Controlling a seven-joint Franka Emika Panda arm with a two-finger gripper.
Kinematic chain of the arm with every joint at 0, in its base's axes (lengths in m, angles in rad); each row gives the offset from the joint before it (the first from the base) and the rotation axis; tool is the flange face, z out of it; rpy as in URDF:
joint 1: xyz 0 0 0.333 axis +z
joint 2: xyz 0 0 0 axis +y
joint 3: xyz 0 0 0.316 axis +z
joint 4: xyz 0.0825 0 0 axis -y
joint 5: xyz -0.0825 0 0.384 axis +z
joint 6: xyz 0 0 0 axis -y
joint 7: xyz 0.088 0 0 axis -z
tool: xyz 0 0 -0.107 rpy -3.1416 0 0
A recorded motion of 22 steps. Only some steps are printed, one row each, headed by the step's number.
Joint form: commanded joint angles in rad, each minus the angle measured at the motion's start. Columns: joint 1, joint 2, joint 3, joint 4, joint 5, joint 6, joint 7.
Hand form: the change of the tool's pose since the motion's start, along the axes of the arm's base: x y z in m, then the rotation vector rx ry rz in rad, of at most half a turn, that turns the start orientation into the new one. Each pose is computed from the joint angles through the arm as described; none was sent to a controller.
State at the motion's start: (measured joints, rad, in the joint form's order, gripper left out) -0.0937 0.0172 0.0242 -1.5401 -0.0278 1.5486 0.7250
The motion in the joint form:
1: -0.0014 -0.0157 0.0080 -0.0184 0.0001 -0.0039 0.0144
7: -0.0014 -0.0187 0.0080 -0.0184 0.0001 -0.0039 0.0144
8: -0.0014 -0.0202 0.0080 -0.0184 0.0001 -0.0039 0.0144
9: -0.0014 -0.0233 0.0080 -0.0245 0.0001 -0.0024 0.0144
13: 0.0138 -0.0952 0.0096 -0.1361 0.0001 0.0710 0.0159
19: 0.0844 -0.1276 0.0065 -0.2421 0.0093 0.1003 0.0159
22: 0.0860 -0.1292 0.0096 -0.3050 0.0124 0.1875 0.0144
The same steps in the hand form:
1: -0.0051 0.0041 -0.0003 0.0000 0.0062 -0.0079
7: -0.0060 0.0042 0.0014 -0.0003 0.0032 -0.0079
8: -0.0065 0.0043 0.0022 -0.0004 0.0017 -0.0079
9: -0.0073 0.0043 0.0012 -0.0004 0.0032 -0.0079
13: -0.0229 0.0151 -0.0061 -0.0046 -0.0303 0.0094
19: -0.0333 0.0520 -0.0370 0.0057 0.0138 0.0767
22: -0.0291 0.0550 -0.0586 0.0081 -0.0121 0.0841

